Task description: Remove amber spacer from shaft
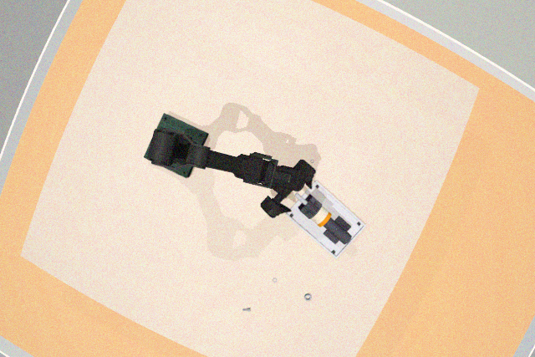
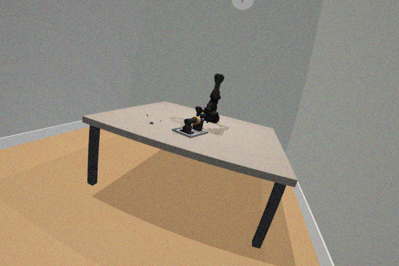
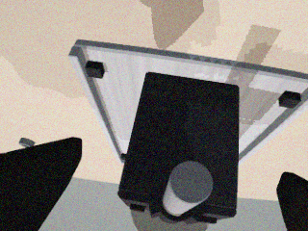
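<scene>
Now: gripper tip 60 mm short of the cream spacer, 30 mm to the left of it and 10 mm below it. The rest, counted from my gripper tip: shaft (60 mm ahead, 30 mm to the right, 10 mm above); amber spacer (90 mm ahead, 40 mm to the right, 10 mm above).
</scene>
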